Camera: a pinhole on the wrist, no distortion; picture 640 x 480 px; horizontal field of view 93.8 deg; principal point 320.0 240.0 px. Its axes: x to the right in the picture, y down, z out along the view. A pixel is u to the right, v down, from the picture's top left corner.
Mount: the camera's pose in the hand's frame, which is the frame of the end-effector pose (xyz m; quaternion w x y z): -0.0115 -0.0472 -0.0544 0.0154 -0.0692 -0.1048 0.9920
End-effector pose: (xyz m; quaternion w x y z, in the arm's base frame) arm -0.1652 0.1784 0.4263 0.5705 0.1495 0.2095 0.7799
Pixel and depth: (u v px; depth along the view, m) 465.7 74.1 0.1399
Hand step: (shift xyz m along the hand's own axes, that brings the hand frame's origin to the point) -0.0973 0.0028 0.0882
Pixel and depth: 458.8 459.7 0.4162
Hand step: -0.2659 -0.4227 0.2587
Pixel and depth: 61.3 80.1 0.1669
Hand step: 0.1092 -0.0009 0.1453
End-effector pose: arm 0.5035 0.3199 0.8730 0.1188 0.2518 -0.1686 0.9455
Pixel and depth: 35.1 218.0 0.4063
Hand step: 0.3146 -0.1190 0.3972
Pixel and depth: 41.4 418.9 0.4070
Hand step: 0.3023 -0.3857 0.3395
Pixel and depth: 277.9 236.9 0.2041
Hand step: -0.0117 -0.0884 0.1476
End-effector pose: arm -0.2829 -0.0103 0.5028 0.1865 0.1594 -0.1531 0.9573
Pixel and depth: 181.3 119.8 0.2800
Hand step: 0.0793 -0.0008 0.2578
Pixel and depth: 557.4 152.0 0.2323
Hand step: -0.2254 -0.0200 0.1602
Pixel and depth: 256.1 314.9 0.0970
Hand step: -0.0050 -0.0918 0.0372
